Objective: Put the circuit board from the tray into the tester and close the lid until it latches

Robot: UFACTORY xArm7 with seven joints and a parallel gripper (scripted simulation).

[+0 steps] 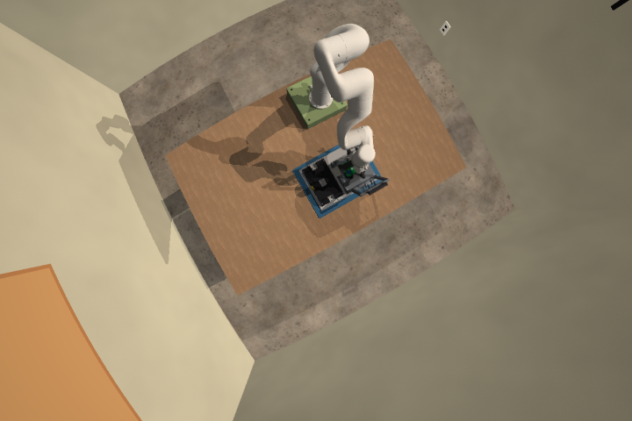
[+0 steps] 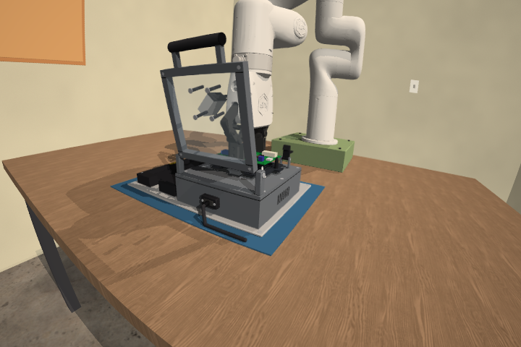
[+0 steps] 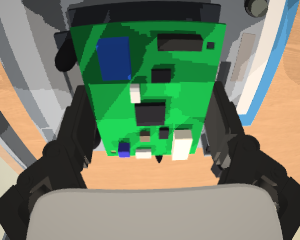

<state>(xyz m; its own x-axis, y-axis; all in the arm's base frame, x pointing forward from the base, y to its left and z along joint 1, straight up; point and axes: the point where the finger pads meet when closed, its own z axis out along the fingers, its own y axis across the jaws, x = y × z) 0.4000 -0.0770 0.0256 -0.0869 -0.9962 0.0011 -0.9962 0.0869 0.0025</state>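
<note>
The green circuit board lies right at my hand. The rest, counted from my hand: latch hook 60 mm behind, 60 mm to the left; tester lid 130 mm ahead, 10 mm to the right, 90 mm above.
</note>
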